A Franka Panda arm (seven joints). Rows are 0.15 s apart.
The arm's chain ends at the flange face. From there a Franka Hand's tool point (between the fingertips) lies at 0.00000 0.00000 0.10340 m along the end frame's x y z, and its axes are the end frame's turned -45 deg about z.
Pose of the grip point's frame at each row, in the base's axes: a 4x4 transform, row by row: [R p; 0 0 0 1], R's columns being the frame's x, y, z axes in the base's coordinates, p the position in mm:
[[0.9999 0.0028 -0.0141 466.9], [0.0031 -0.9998 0.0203 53.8], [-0.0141 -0.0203 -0.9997 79.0], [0 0 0 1]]
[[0.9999 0.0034 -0.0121 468.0], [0.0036 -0.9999 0.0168 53.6], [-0.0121 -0.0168 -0.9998 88.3], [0 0 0 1]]
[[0.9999 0.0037 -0.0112 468.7], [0.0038 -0.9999 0.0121 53.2], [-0.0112 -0.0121 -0.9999 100.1], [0 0 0 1]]
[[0.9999 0.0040 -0.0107 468.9], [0.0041 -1.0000 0.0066 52.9], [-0.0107 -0.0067 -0.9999 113.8], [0 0 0 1]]
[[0.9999 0.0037 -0.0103 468.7], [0.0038 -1.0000 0.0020 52.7], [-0.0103 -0.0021 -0.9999 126.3], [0 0 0 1]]
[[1.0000 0.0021 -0.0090 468.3], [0.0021 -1.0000 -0.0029 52.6], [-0.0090 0.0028 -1.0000 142.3], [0 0 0 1]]
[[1.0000 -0.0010 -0.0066 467.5], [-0.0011 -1.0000 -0.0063 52.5], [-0.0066 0.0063 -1.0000 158.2], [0 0 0 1]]
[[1.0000 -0.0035 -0.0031 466.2], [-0.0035 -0.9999 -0.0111 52.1], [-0.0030 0.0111 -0.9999 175.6], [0 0 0 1]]
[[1.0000 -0.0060 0.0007 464.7], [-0.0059 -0.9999 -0.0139 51.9], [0.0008 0.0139 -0.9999 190.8], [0 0 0 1]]
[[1.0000 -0.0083 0.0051 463.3], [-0.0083 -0.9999 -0.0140 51.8], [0.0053 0.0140 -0.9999 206.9], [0 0 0 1]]
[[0.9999 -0.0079 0.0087 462.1], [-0.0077 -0.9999 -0.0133 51.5], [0.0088 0.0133 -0.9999 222.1], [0 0 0 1]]
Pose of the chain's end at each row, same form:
[[0.7090 -0.7051 -0.0141 468.4], [-0.7048 -0.7092 0.0203 51.7], [-0.0243 -0.0044 -0.9997 182.4], [0 0 0 1]]
[[0.7094 -0.7046 -0.0121 469.3], [-0.7045 -0.7096 0.0168 51.9], [-0.0204 -0.0033 -0.9998 191.7], [0 0 0 1]]
[[0.7097 -0.7044 -0.0112 469.9], [-0.7043 -0.7097 0.0121 51.9], [-0.0165 -0.0006 -0.9999 203.5], [0 0 0 1]]
[[0.7099 -0.7042 -0.0107 470.0], [-0.7042 -0.7100 0.0066 52.2], [-0.0123 0.0028 -0.9999 217.2], [0 0 0 1]]
[[0.7097 -0.7044 -0.0103 469.8], [-0.7044 -0.7098 0.0020 52.5], [-0.0088 0.0058 -0.9999 229.7], [0 0 0 1]]
[[0.7086 -0.7056 -0.0090 469.2], [-0.7056 -0.7086 -0.0029 52.9], [-0.0044 0.0083 -1.0000 245.7], [0 0 0 1]]
[[0.7064 -0.7078 -0.0066 468.2], [-0.7079 -0.7063 -0.0063 53.2], [-0.0002 0.0091 -1.0000 261.6], [0 0 0 1]]
[[0.7046 -0.7096 -0.0031 466.5], [-0.7095 -0.7046 -0.0111 53.2], [0.0057 0.0100 -0.9999 279.0], [0 0 0 1]]
[[0.7029 -0.7113 0.0007 464.6], [-0.7112 -0.7029 -0.0139 53.3], [0.0104 0.0093 -0.9999 294.2], [0 0 0 1]]
[[0.7012 -0.7130 0.0051 462.8], [-0.7129 -0.7012 -0.0140 53.2], [0.0136 0.0062 -0.9999 310.3], [0 0 0 1]]
[[0.7014 -0.7126 0.0087 461.2], [-0.7125 -0.7016 -0.0133 52.9], [0.0156 0.0032 -0.9999 325.5], [0 0 0 1]]

